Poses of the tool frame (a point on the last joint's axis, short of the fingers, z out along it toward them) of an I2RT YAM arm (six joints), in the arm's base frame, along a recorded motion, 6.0 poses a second.
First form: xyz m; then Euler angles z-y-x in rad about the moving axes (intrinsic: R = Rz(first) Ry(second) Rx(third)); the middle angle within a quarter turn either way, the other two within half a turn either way.
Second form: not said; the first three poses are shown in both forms.
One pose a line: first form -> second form
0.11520 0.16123 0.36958 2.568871 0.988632 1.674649 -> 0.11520 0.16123 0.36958 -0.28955 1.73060 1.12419
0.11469 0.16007 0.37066 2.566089 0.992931 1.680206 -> 0.11469 0.16007 0.37066 -0.28693 1.73161 1.11410
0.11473 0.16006 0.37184 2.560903 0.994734 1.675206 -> 0.11473 0.16006 0.37184 -0.28677 1.72816 1.11352
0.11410 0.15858 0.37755 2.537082 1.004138 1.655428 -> 0.11410 0.15858 0.37755 -0.28517 1.71363 1.10698
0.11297 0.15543 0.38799 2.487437 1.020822 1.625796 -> 0.11297 0.15543 0.38799 -0.27330 1.69114 1.08440
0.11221 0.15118 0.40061 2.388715 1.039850 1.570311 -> 0.11221 0.15118 0.40061 -0.23942 1.65471 1.04458
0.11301 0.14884 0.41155 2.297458 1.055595 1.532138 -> 0.11301 0.14884 0.41155 -0.20092 1.62907 0.99586
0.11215 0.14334 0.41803 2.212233 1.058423 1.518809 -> 0.11215 0.14334 0.41803 -0.14189 1.61783 0.93968
